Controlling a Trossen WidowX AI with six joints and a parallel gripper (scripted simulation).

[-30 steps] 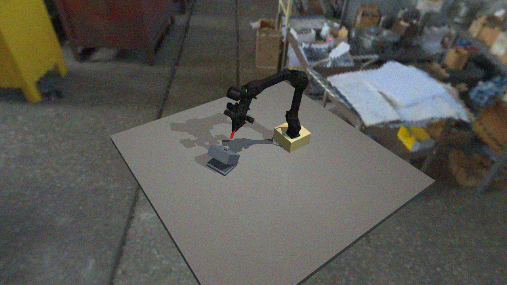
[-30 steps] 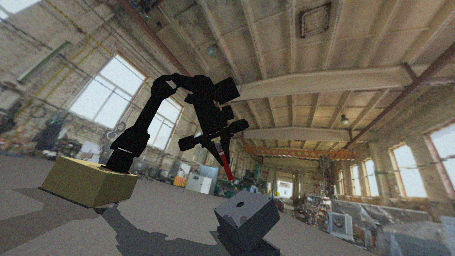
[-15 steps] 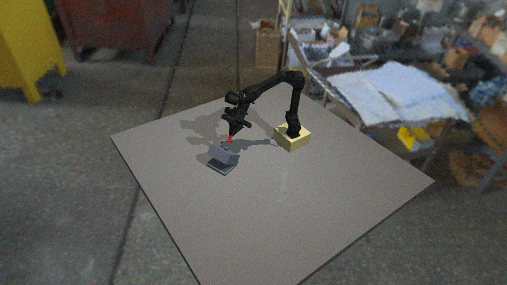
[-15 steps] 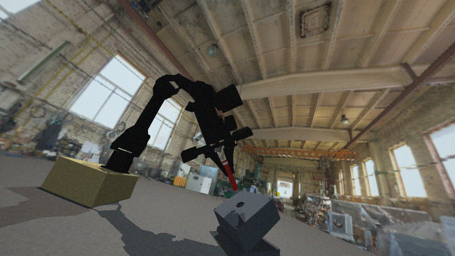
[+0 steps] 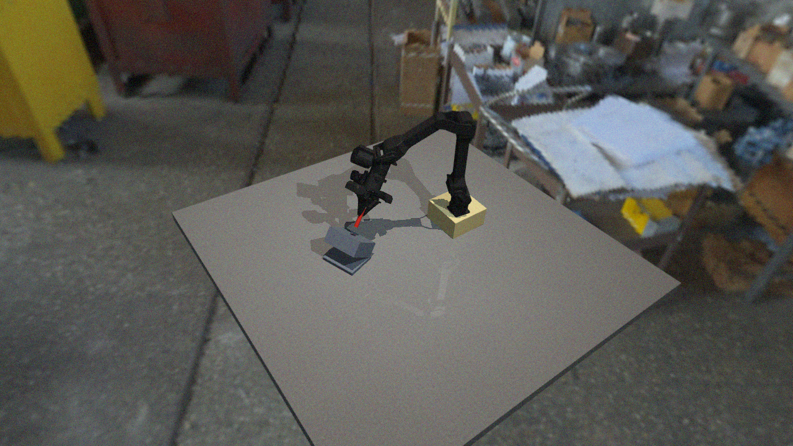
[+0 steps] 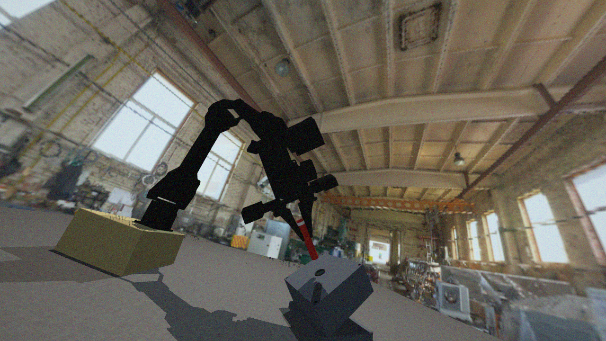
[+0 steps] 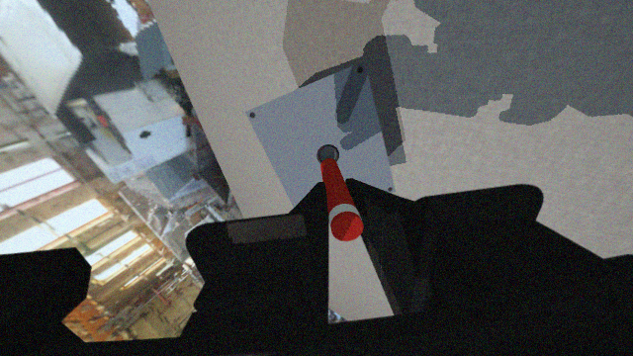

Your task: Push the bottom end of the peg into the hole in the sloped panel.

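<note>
Now: the grey sloped panel 5 cm ahead of my gripper tip, 3 cm to the left of it and 8 cm below it. The rest, counted from my gripper tip: grey foot plate 7 cm ahead, 3 cm to the left, 14 cm below; round red peg 1 cm behind, 1 cm above.
</note>
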